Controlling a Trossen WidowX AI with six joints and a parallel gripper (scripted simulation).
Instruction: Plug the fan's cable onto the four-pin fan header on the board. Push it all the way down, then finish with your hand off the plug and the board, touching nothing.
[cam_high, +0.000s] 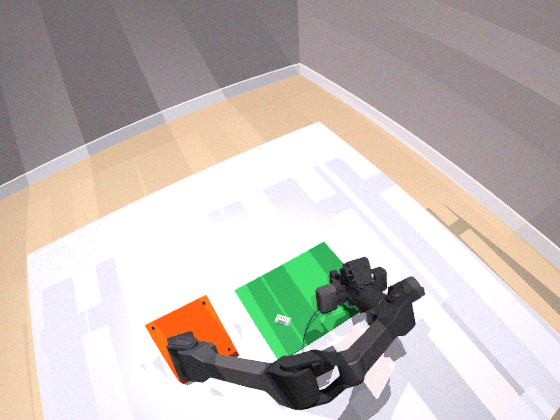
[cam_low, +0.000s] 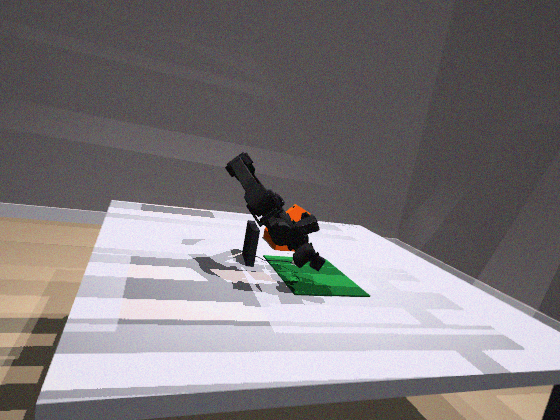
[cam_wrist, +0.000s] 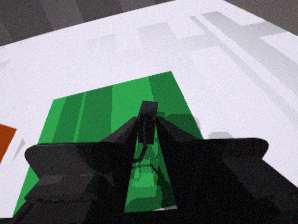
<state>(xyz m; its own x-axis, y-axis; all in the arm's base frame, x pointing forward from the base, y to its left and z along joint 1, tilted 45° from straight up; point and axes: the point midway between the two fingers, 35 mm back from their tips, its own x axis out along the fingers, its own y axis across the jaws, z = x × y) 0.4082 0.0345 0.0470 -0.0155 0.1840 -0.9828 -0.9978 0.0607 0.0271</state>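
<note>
Now: gripper tip 80 mm past the green board, 20 mm to the right of it and 90 mm above it. From my gripper tip the other things lie so: dark fan block 160 mm behind, 170 mm to the right, 20 mm below; then dark plug 10 mm below.
</note>
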